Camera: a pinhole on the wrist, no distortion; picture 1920 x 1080 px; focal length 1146.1 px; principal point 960.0 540.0 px. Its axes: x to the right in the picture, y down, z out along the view. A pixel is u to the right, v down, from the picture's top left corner.
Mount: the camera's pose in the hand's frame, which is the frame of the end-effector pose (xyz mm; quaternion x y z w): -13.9 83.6 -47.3 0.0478 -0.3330 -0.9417 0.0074
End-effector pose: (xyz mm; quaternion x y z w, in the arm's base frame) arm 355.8 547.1 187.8 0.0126 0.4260 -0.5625 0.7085
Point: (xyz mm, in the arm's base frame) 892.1 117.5 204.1
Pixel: 105.3 1007.3
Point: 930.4 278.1 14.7
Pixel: 98.4 472.0
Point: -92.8 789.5 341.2
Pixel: behind the camera
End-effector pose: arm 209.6 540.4 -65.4 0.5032 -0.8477 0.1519 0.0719
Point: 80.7 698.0 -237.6
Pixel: 1408.1 518.3
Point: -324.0 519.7 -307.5
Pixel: 285.2 122.5
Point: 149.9 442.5 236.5
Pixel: behind the camera
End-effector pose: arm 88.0 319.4 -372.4 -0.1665 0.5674 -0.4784 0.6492
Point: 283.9 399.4 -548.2
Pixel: 692.1 301.2
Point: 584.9 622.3 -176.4
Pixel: 1812.6 1004.7
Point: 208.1 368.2 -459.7
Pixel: 728.3 775.3
